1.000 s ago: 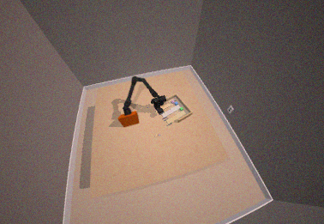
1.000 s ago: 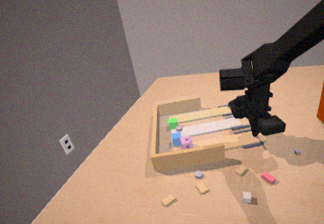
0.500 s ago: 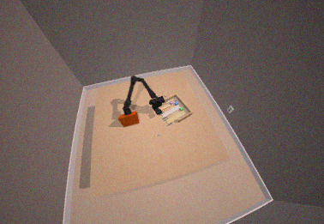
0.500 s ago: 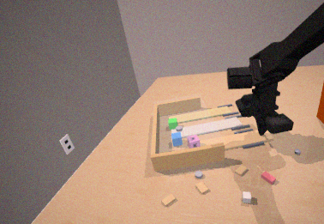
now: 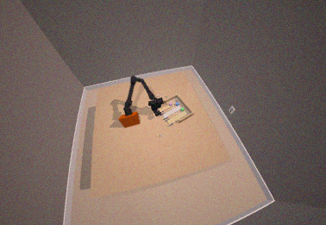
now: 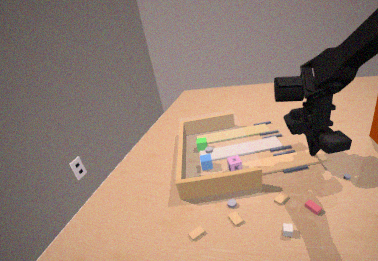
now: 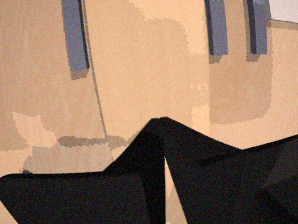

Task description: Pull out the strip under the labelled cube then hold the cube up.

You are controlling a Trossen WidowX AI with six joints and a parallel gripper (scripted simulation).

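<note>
Right now the tan strip is 9 cm ahead of my gripper tip and 4 cm to the left of it. From my gripper tip the other things lie so: labelled purple cube 19 cm ahead, 8 cm to the left, 2 cm above; pink block 18 cm to the left, 1 cm ahead.
</note>
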